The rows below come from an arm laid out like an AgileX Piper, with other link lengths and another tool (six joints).
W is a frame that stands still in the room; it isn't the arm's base.
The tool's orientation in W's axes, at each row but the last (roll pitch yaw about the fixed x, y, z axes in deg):
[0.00 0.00 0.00]
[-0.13 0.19 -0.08]
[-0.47 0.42 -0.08]
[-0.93 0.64 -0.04]
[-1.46 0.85 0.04]
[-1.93 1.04 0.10]
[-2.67 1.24 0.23]
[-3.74 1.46 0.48]
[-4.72 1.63 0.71]
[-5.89 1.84 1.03]
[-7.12 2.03 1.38]
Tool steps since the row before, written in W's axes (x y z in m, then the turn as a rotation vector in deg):
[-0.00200 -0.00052 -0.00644 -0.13 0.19 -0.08]
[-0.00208 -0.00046 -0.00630 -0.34 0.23 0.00]
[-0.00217 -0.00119 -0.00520 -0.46 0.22 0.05]
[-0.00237 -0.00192 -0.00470 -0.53 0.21 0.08]
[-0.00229 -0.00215 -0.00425 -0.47 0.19 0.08]
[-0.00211 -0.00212 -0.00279 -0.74 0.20 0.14]
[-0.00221 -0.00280 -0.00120 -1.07 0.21 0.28]
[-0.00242 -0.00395 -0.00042 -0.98 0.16 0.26]
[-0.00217 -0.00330 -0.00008 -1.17 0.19 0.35]
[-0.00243 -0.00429 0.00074 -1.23 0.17 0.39]
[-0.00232 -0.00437 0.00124 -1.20 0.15 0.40]
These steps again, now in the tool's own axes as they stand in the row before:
[-0.00200 -0.00052 -0.00644 -0.13 0.19 -0.08]
[-0.00206 -0.00045 -0.00631 -0.34 0.23 0.00]
[-0.00213 -0.00115 -0.00523 -0.46 0.22 0.05]
[-0.00232 -0.00184 -0.00476 -0.53 0.21 0.08]
[-0.00223 -0.00204 -0.00434 -0.47 0.19 0.08]
[-0.00206 -0.00202 -0.00290 -0.74 0.20 0.13]
[-0.00219 -0.00273 -0.00138 -1.07 0.20 0.27]
[-0.00244 -0.00389 -0.00074 -0.98 0.15 0.25]
[-0.00221 -0.00325 -0.00041 -1.18 0.18 0.33]
[-0.00253 -0.00429 0.00022 -1.24 0.16 0.37]
[-0.00247 -0.00442 0.00061 -1.21 0.13 0.38]

